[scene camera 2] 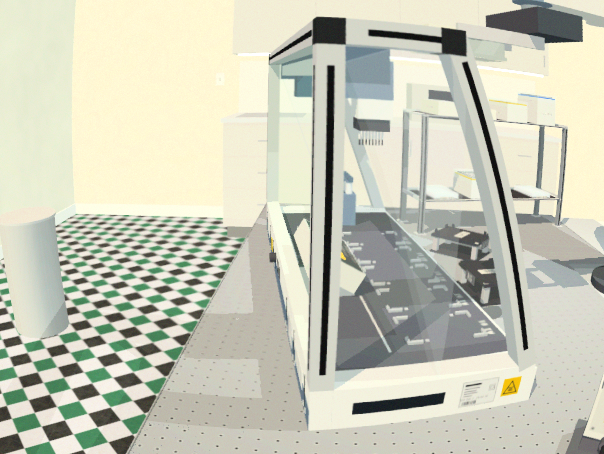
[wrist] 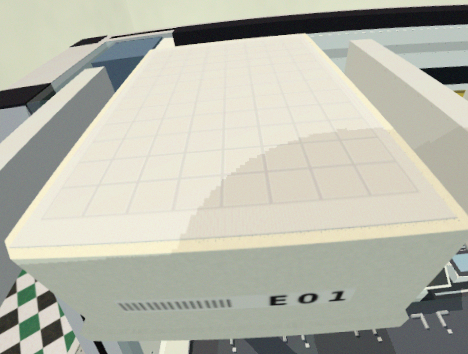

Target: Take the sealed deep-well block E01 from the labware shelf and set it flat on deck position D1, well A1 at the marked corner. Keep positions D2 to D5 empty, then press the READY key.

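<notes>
The sealed deep-well block E01 [wrist: 225, 150] fills the middle of the wrist view, its pale gridded seal facing up and its barcode and E01 label on the near side. My gripper [wrist: 226, 75] is shut on it, one finger along each long side. The block is held above the dark deck [scene camera 2: 350, 320] [wrist: 270, 346], whose small pale corner brackets show past its lower edge. Neither the block nor the fingers can be made out in scene camera 2. I cannot tell which brackets are D1, and the READY key cannot be made out.
A clear-walled enclosure with a pale corner post [scene camera 2: 338, 200] surrounds the deck. A multi-tip head [scene camera 2: 371, 125] hangs inside. A metal shelf rack [scene camera 2: 423, 170] and black stands [scene camera 2: 457, 240] are beyond. A dark box-shaped part [scene camera 2: 560, 27] hangs at top right.
</notes>
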